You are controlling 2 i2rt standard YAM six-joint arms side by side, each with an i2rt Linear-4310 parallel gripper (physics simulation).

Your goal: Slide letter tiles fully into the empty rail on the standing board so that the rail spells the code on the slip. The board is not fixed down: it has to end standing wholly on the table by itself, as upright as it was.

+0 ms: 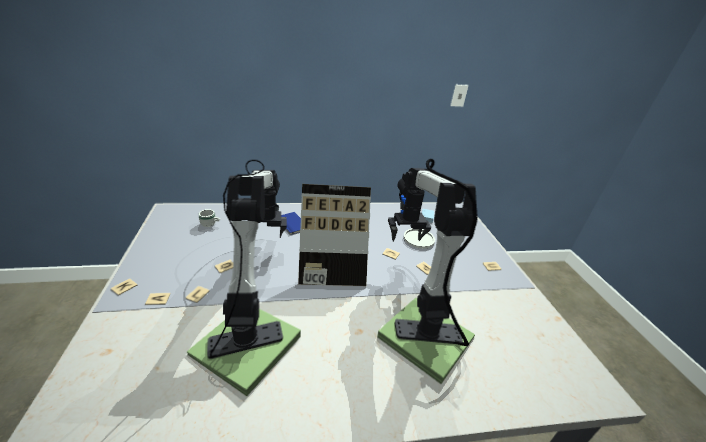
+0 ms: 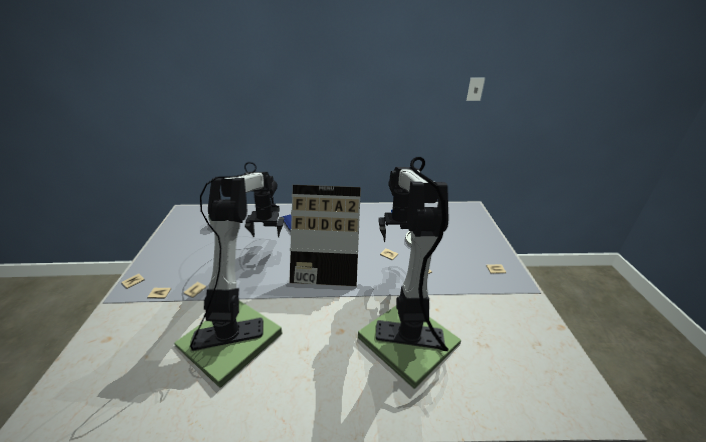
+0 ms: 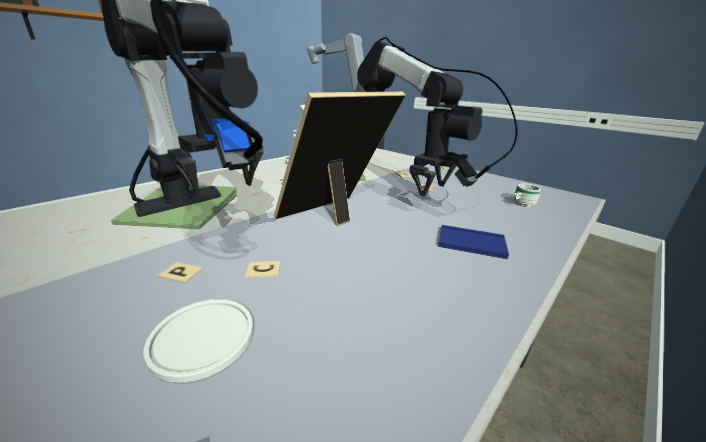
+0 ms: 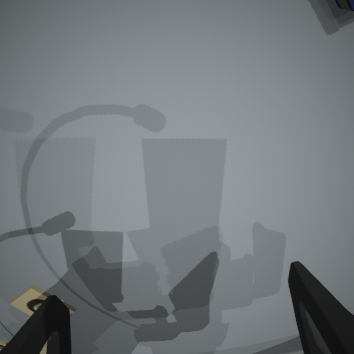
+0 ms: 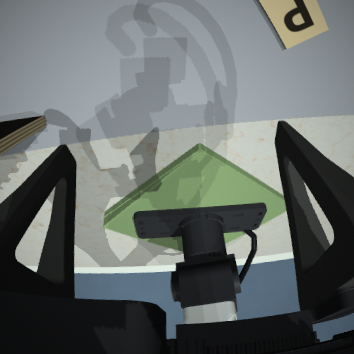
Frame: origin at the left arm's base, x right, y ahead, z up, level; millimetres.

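Seen in the pictures: left gripper, fingertip midpoint: (image 1: 267, 237) (image 2: 266, 236) (image 3: 432, 190) (image 4: 168, 293); right gripper, fingertip midpoint: (image 1: 405, 240) (image 2: 398, 241) (image 3: 224, 190) (image 5: 169, 140); left arm's base, origin of the base link: (image 1: 246, 340) (image 2: 228, 334); right arm's base, origin of the base link: (image 1: 427, 332) (image 2: 409, 335) (image 3: 179, 201) (image 5: 199, 218).
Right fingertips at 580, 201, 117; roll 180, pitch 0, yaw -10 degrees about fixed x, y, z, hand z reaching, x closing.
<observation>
Offsets run from my right fingertips to a thing's top centre, as dx, dy, dz. "spot": to the spot under its first point.
The board (image 1: 348, 268) (image 2: 336, 268) (image 3: 341, 130) stands upright, leaning back on its strut. Its upper rails read FETA2 and FUDGE; the third rail @[spot: -262, +43, +4] (image 1: 333, 241) (image 2: 324, 241) is empty. The slip @[-335, -2, -76] (image 1: 314, 276) (image 2: 305, 275) reads UCQ. Tile C @[+4, +93, -131] (image 1: 390, 253) (image 2: 388, 254) (image 3: 263, 269) and tile U @[+375, -68, -131] (image 1: 491, 266) (image 2: 496, 268) lie flat at right. A tile with a round letter, Q or O @[-627, +155, -131] (image 1: 224, 266) (image 4: 22, 299), lies at left. My left gripper (image 2: 264, 234) (image 3: 433, 188) (image 4: 168, 293) is open above the mat, left of the board. My right gripper (image 1: 408, 238) (image 5: 169, 140) is open, right of the board.
Tiles K @[-932, +122, -131] (image 1: 124, 286), A @[-829, +41, -131] (image 1: 157, 298) and L @[-714, +33, -131] (image 1: 197, 294) lie at left, tile P @[+101, -20, -131] (image 3: 179, 271) (image 5: 300, 17) at right. A white plate @[+164, +156, -119] (image 3: 200, 338), a blue tray-like object @[-344, +381, -123] (image 3: 473, 241) and a cup @[-676, +441, -80] (image 3: 527, 194) stand behind the board. Green arm bases @[spot: -586, -337, -109] (image 1: 247, 382) @[spot: -90, -443, -109] (image 1: 440, 372) are in front.
</observation>
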